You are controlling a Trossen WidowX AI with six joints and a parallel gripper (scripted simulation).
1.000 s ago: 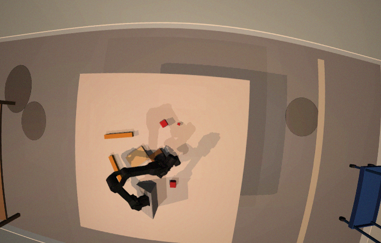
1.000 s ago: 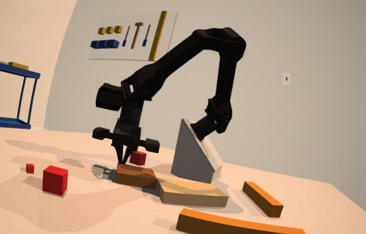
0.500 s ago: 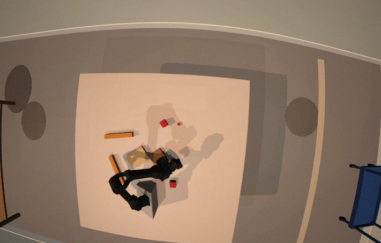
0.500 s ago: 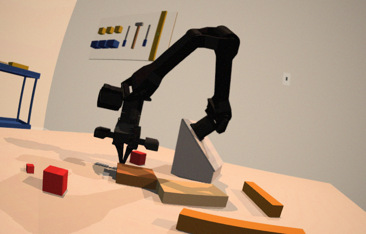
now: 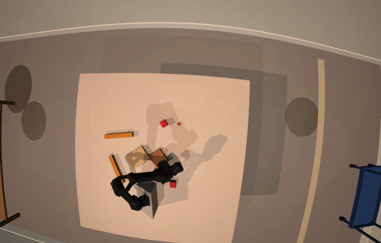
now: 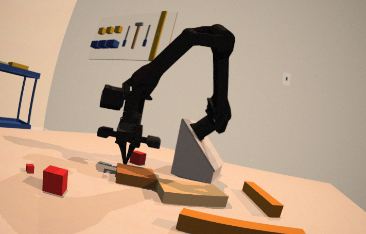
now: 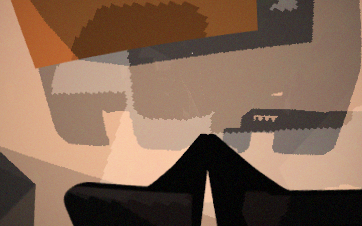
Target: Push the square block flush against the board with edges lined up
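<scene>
Now: the square block 80 mm ahead of my gripper tip and 70 mm to the left of it. Also, from my gripper tip: tiny red cube: 300 mm ahead, 90 mm to the right.
</scene>
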